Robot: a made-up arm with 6 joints. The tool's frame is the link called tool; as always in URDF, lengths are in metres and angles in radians. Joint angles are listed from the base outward. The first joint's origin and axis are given. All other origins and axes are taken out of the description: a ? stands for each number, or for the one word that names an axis. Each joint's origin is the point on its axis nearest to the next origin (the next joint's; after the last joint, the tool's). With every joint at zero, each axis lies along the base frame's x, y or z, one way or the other. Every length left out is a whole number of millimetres.
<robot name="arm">
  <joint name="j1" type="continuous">
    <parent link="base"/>
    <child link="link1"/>
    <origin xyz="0 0 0.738"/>
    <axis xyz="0 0 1"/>
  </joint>
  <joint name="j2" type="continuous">
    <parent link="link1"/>
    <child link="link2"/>
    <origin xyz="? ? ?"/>
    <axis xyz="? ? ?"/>
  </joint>
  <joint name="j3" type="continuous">
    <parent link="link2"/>
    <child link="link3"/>
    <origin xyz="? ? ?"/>
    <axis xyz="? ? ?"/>
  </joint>
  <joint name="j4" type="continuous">
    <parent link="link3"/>
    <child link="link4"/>
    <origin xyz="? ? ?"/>
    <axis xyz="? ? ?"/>
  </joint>
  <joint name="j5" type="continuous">
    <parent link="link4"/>
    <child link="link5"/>
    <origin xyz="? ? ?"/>
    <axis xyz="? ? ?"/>
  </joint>
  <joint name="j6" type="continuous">
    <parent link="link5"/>
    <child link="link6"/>
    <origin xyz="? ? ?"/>
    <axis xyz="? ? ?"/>
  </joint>
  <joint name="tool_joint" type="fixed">
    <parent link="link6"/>
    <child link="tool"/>
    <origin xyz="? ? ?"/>
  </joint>
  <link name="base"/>
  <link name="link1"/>
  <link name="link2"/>
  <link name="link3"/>
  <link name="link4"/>
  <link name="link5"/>
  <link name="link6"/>
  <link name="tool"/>
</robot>
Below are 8 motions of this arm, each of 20 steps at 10 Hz.
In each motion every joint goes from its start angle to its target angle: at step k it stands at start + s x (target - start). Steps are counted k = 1, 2, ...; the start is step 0. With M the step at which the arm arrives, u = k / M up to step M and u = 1 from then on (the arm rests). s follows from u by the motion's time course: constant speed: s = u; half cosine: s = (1 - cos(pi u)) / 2; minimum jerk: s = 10 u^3 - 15 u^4 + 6 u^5.
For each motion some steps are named. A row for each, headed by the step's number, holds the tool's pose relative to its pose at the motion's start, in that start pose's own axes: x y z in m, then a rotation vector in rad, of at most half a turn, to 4 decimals.
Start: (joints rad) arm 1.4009 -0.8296 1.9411 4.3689 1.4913 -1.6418
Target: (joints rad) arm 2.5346 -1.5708 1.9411 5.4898 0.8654 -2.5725
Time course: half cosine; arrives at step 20
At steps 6, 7, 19, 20:
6: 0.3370 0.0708 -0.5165 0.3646 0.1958 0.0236
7: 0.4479 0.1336 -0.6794 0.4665 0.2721 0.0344
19: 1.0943 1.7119 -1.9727 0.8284 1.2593 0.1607
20: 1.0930 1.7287 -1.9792 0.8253 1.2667 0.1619

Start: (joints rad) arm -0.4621 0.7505 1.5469 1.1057 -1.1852 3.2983
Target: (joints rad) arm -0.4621 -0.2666 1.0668 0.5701 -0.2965 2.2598
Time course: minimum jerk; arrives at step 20
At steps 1, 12, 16, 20:
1: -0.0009 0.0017 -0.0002 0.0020 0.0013 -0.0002
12: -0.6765 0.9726 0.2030 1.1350 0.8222 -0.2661
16: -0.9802 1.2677 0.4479 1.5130 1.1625 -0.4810
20: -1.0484 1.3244 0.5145 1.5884 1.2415 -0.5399

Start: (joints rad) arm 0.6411 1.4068 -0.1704 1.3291 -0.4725 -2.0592
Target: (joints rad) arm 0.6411 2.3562 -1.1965 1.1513 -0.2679 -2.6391
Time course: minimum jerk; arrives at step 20
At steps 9, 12, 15, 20:
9: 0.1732 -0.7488 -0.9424 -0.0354 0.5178 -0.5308
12: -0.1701 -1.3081 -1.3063 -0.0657 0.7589 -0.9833
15: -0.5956 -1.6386 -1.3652 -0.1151 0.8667 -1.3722
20: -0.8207 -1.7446 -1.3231 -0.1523 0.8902 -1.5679

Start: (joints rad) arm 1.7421 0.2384 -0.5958 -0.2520 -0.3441 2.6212
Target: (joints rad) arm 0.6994 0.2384 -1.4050 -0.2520 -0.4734 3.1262
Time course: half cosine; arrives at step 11
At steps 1, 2, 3, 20:
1: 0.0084 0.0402 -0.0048 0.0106 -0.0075 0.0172
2: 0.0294 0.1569 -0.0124 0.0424 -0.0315 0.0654
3: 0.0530 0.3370 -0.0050 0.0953 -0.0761 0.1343
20: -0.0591 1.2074 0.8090 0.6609 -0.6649 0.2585

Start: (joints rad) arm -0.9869 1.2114 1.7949 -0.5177 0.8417 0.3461
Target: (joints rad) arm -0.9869 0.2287 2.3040 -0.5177 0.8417 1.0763
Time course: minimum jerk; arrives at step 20
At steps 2, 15, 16, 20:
2: 0.0155 0.0065 0.0218 -0.0015 -0.0119 0.0002
15: 0.1365 0.0976 2.6221 -0.0759 -1.1696 -0.3757
16: 0.0657 0.0713 2.7359 -0.0703 -1.2205 -0.4145
20: -0.0331 0.0343 2.8727 -0.0612 -1.2831 -0.4663

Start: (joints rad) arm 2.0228 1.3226 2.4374 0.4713 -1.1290 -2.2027
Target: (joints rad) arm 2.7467 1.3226 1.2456 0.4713 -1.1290 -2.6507
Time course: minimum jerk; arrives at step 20
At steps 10, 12, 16, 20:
10: 0.1468 -0.9135 -0.6397 -0.1129 0.0543 -0.6061
12: 0.0070 -1.3036 -0.8124 -0.2071 0.0464 -0.7950
16: -0.3410 -1.8384 -0.9348 -0.3886 0.0112 -1.0169
20: -0.4368 -1.9488 -0.9384 -0.4362 -0.0002 -1.0574

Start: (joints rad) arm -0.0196 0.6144 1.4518 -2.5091 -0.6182 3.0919
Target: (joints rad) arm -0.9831 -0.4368 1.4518 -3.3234 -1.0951 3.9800
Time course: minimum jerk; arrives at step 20
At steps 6, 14, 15, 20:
6: 0.0418 -0.3822 0.3041 -0.2438 -0.1681 -0.1445
14: -0.0729 -0.4438 2.0105 -1.1136 -1.0267 -0.5689
15: -0.1008 -0.3317 2.1299 -1.1597 -1.1150 -0.5937
20: -0.1569 -0.1037 2.3045 -1.2206 -1.2707 -0.6318

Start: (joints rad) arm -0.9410 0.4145 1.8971 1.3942 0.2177 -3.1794
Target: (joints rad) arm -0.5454 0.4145 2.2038 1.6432 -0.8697 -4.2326
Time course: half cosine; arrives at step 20
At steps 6, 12, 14, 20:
6: -0.0152 0.0956 0.0008 0.2397 -0.1988 0.0949
12: -0.1137 0.2943 0.0426 0.7846 -0.5885 0.4438
14: -0.1614 0.3485 0.0633 0.9513 -0.6948 0.5919
20: -0.2448 0.4187 0.0971 1.1847 -0.8371 0.8465

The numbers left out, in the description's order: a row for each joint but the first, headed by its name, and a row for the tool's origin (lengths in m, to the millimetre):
j2: xyz 0.102 0 0, axis 0 1 0
j3: xyz 0 0 0.961, axis 0 -1 0
j4: xyz 1.379 0 0.249, axis -1 0 0
j5: xyz 0 0 0, axis 0 -1 0
j6: xyz 0.215 0 0, axis -1 0 0
tool: xyz 0 0 0

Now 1 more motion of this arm.
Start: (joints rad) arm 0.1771 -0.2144 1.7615 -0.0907 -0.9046 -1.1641
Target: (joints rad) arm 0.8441 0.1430 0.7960 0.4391 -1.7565 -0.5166
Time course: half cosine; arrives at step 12
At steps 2, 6, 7, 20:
2: 0.1171 -0.1198 0.0005 -0.0217 0.0526 -0.1346
6: 0.6045 -0.9123 -0.3705 -0.2559 0.6485 -0.8692
7: 0.6446 -1.1121 -0.5773 -0.3597 0.8930 -1.0293
20: 0.4920 -1.4948 -1.2546 -0.7553 1.6793 -1.3107

